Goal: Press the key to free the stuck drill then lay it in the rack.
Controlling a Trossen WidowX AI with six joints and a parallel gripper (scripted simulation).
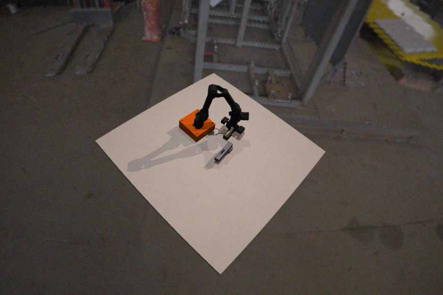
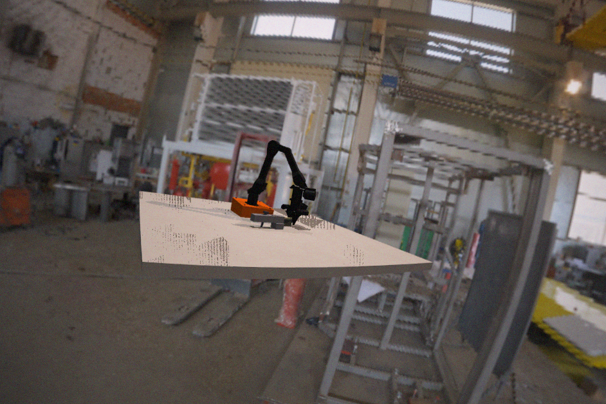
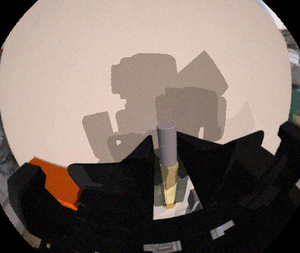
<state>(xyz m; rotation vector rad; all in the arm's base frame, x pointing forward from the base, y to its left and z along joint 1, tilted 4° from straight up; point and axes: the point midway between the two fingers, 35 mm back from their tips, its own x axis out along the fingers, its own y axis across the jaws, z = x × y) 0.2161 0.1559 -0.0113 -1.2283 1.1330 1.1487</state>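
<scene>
My gripper tip is now 4 cm to the left of the drill and 3 cm below it. Also, from my gripper tip: dark key: 7 cm ahead, 25 cm to the right, 4 cm above.
</scene>
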